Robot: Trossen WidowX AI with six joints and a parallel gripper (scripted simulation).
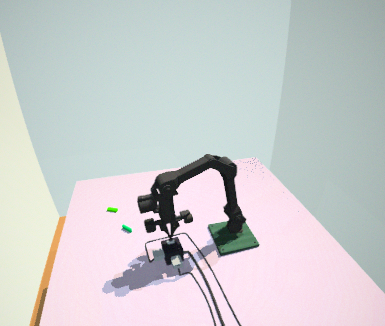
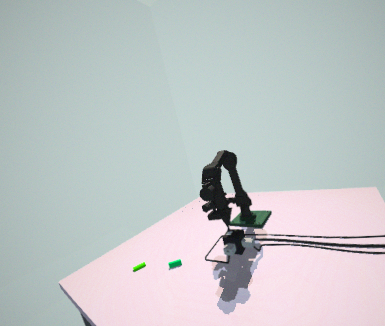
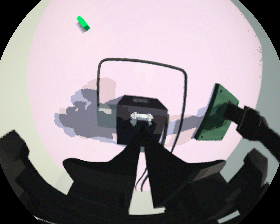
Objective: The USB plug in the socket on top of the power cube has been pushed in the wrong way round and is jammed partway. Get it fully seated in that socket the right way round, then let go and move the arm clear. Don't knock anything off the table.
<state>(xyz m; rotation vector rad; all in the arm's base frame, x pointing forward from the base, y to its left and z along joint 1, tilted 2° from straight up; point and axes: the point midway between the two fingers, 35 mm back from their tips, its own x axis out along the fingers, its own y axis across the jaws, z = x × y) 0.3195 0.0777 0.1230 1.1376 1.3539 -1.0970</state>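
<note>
The USB plug is 20 mm below my gripper tip. The rest, counted from my gripper tip: USB socket 40 mm below.
</note>
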